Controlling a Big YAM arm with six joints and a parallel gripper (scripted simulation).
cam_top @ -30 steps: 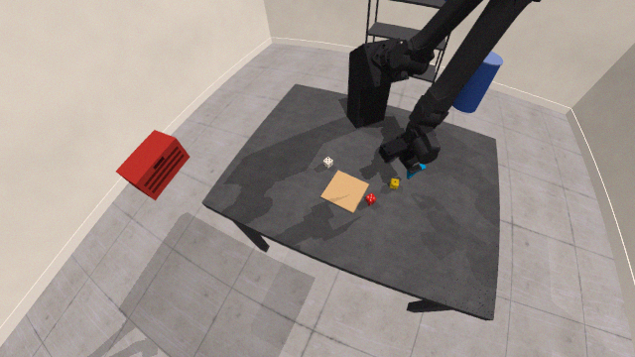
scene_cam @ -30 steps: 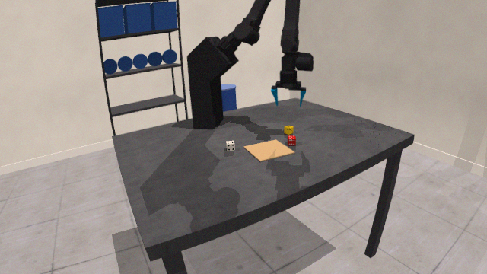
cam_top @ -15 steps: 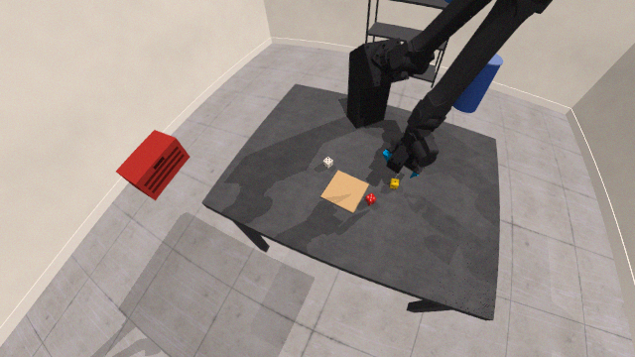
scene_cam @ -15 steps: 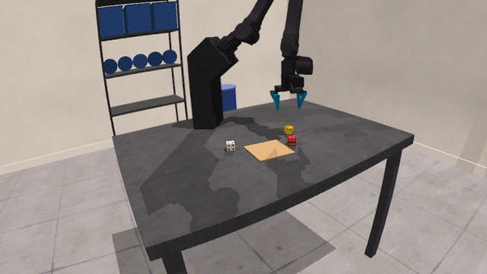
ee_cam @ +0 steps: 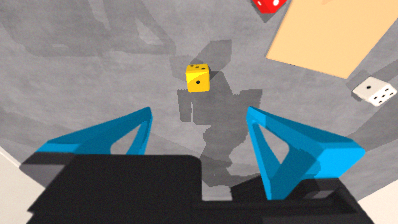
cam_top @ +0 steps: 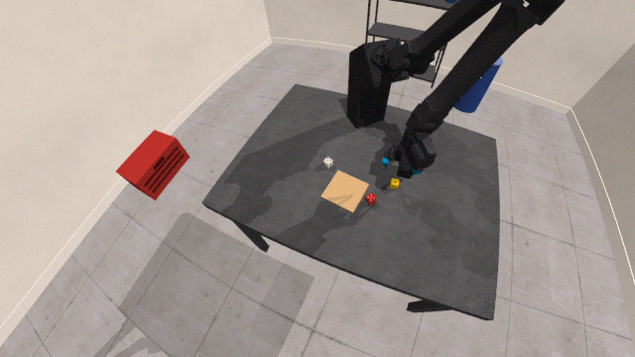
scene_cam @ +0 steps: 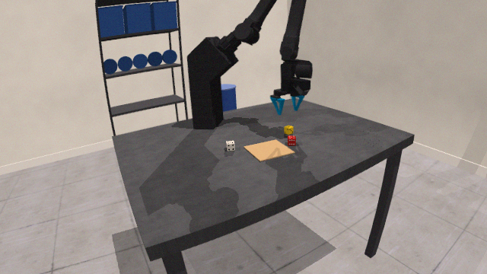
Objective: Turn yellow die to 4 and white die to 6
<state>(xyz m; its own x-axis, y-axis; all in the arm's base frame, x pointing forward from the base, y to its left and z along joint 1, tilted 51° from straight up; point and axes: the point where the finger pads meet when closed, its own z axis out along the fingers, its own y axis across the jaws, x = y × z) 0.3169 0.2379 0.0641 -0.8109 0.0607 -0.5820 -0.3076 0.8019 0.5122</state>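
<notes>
The yellow die is 80 mm below my hand. Also, from my hand: tan mat (140 mm to the right, 140 mm ahead, 100 mm below); red die (120 mm ahead, 80 mm below, 40 mm to the right); white die (270 mm to the right, 80 mm below, 80 mm ahead).
</notes>
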